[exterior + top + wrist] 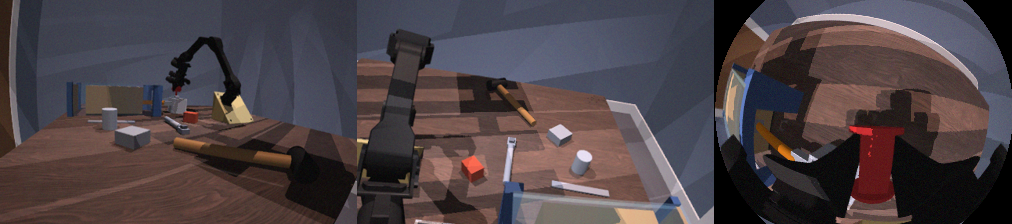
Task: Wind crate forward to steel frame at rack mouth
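The winch handle lies 50 mm to the left of my gripper tip and 30 mm below it. Round my gripper tip: flat grey bar: 390 mm ahead, 420 mm to the left, 130 mm below; then grey winch: 110 mm to the left, 100 mm below; then red grip: 10 mm behind, 20 mm to the left.
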